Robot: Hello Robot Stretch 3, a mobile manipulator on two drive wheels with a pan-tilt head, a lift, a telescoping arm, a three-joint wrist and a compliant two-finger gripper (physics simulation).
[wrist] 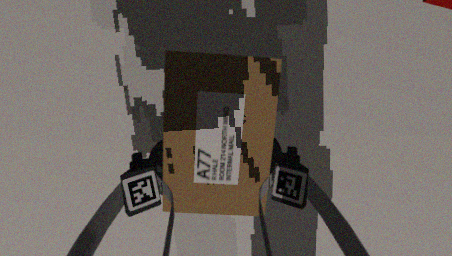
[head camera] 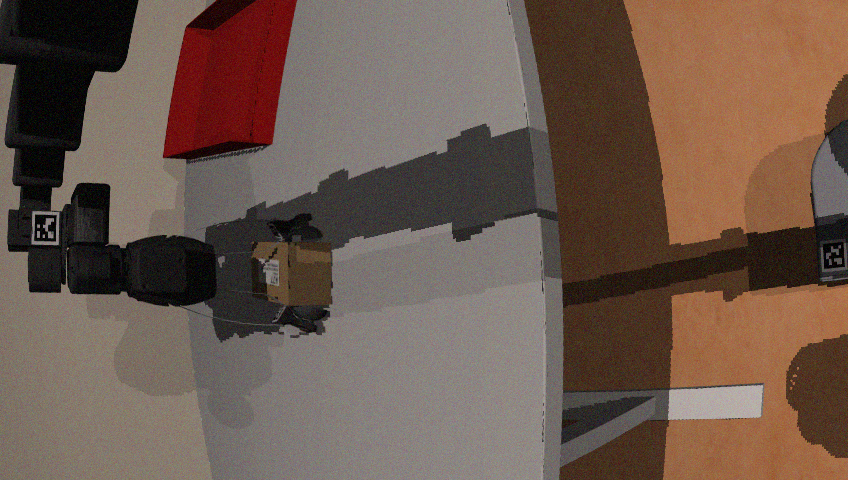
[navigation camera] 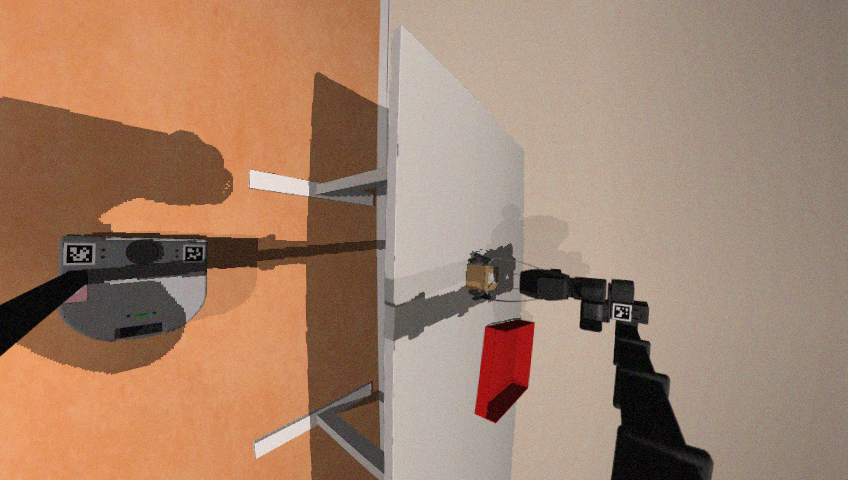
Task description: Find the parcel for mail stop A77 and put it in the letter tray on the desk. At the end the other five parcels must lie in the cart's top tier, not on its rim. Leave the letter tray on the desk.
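Frame: origin at the robot's base, x ahead, y left, z up, level; metres.
Seen in the pictures: gripper, fingertip midpoint: [wrist: 215, 154] [head camera: 321, 273] [navigation camera: 469, 276]; robot's base at its link origin: [navigation camera: 143, 251].
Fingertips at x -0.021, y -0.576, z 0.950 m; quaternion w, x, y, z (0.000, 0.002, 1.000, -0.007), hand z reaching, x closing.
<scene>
Offsets run from my fingertips to a thing's middle. Level surfaces: height alone.
The A77 parcel @(0.003 m back, 0.025 m right, 0.026 m up) [head camera: 309, 273] [navigation camera: 477, 276] [wrist: 220, 140] is a brown box with a white label; "A77" is readable in the wrist view. My gripper [head camera: 297, 273] [navigation camera: 480, 277] [wrist: 215, 154] is shut on it, one fingertip against each side. The parcel is upright over the desk @(0.000 m up) [head camera: 416, 368] [navigation camera: 440, 148] [wrist: 50, 125]; I cannot tell whether its bottom touches the top. The red letter tray @(0.316 m back, 0.263 m right, 0.033 m up) [head camera: 178, 118] [navigation camera: 496, 356] stands on the desk beside the parcel, apart from it. A corner of the tray [wrist: 442, 3] shows in the wrist view. The cart and other five parcels do not show.
My telescoping arm [head camera: 44, 101] [navigation camera: 642, 404] reaches in over the desk's wall side, past the tray. The pale wall is behind the desk. My base [navigation camera: 142, 297] stands on the orange floor @(0.950 m down) [navigation camera: 267, 118] beyond the desk's front edge. White desk legs [head camera: 714, 403] [navigation camera: 279, 182] stick out below.
</scene>
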